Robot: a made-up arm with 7 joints. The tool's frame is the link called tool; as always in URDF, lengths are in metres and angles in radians. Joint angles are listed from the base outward. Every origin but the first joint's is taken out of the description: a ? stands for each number. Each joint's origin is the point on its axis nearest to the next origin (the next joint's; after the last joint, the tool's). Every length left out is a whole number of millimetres.
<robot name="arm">
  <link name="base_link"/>
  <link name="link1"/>
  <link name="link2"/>
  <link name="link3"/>
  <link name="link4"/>
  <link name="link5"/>
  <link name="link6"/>
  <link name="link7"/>
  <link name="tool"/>
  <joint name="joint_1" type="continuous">
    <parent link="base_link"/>
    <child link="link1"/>
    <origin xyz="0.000 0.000 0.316"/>
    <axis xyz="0 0 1"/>
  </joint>
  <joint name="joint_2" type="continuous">
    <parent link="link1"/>
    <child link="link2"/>
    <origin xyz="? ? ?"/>
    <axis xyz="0 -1 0"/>
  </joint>
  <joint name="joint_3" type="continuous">
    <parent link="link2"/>
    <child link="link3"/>
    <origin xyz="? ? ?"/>
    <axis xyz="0 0 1"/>
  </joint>
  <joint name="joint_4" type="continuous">
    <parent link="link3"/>
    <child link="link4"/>
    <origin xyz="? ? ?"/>
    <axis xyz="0 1 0"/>
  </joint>
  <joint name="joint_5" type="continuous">
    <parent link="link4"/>
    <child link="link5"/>
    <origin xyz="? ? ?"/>
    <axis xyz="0 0 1"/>
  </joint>
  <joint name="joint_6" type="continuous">
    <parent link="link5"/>
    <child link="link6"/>
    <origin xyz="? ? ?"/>
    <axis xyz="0 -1 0"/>
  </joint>
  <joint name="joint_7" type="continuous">
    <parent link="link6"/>
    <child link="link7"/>
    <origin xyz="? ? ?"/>
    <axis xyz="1 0 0"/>
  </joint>
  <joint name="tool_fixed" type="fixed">
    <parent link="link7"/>
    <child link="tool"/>
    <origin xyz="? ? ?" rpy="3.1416 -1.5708 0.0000"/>
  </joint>
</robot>
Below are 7 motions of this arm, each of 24 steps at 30 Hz.
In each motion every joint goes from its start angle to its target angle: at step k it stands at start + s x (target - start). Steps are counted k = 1, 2, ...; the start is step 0. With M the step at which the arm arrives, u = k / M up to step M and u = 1 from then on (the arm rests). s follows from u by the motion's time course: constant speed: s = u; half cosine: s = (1 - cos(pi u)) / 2; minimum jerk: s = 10 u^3 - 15 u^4 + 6 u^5.
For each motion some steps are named. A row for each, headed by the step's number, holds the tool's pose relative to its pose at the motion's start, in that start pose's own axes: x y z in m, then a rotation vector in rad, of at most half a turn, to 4 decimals.
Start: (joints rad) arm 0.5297 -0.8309 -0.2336 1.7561 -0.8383 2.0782 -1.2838
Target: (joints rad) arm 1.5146 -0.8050 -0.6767 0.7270 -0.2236 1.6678 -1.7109
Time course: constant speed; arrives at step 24
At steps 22, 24:
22: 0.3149 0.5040 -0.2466 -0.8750 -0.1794 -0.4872
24: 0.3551 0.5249 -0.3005 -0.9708 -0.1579 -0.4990

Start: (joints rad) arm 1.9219 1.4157 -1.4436 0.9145 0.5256 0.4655 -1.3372
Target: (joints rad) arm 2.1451 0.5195 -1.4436 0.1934 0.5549 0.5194 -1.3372
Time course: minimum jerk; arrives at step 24
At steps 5, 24:
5: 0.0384 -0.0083 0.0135 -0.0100 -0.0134 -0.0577
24: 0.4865 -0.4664 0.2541 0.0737 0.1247 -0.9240

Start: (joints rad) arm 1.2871 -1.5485 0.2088 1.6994 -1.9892 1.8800 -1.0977
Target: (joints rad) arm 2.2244 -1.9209 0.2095 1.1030 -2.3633 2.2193 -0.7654
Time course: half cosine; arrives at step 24
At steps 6, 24:
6: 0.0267 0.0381 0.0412 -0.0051 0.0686 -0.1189
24: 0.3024 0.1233 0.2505 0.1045 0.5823 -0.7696

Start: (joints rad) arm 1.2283 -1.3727 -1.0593 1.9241 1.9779 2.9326 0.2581
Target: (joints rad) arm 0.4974 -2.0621 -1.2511 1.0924 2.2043 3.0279 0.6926
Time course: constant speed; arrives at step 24
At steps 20, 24:
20: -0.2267 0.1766 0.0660 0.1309 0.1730 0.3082
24: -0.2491 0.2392 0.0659 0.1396 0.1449 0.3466

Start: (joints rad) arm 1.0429 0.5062 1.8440 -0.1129 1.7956 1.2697 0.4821
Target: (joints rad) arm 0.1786 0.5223 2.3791 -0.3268 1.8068 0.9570 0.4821
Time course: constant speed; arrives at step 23
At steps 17, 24:
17: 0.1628 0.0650 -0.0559 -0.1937 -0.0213 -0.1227
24: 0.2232 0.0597 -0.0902 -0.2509 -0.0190 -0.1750

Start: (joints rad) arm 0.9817 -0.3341 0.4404 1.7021 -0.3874 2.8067 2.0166
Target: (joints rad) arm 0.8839 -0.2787 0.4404 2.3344 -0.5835 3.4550 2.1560
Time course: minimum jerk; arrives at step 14
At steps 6, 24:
6: -0.0064 0.0253 -0.0815 -0.0025 -0.0800 0.0928
24: -0.0280 0.0376 -0.2301 0.0164 -0.1790 0.3268

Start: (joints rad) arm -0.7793 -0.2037 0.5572 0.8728 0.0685 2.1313 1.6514
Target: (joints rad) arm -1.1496 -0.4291 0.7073 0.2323 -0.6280 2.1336 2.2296
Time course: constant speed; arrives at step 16
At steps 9, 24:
9: 0.0218 -0.1389 0.0134 0.2456 -0.1064 -0.1255
24: 0.0214 -0.2413 -0.0170 0.3880 -0.1644 -0.2857

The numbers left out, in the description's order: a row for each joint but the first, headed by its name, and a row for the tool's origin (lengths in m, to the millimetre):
joint_2: 0.000 -0.051 0.000
joint_3: 0.000 0.000 0.361
joint_4: 0.024 0.060 0.000
joint_5: -0.018 0.000 0.415
joint_6: 0.000 -0.119 0.000
joint_7: 0.017 0.000 0.124
tool: 0.000 0.000 0.000

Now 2 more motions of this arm.
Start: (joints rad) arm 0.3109 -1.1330 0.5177 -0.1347 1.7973 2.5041 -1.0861
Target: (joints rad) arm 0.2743 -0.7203 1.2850 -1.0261 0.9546 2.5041 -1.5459
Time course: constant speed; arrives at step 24
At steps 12, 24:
12: 0.2397 -0.1552 -0.0392 0.1267 0.3423 0.2516
24: 0.4637 -0.1018 -0.0657 -0.1951 0.6147 0.4386

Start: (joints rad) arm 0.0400 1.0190 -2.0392 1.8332 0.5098 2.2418 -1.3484
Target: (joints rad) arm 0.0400 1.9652 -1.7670 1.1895 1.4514 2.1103 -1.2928
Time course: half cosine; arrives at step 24
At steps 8, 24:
8: -0.0624 -0.0240 0.0359 0.0059 -0.1736 0.4322
24: -0.2061 -0.1384 0.1040 -0.0886 -0.7342 1.7894

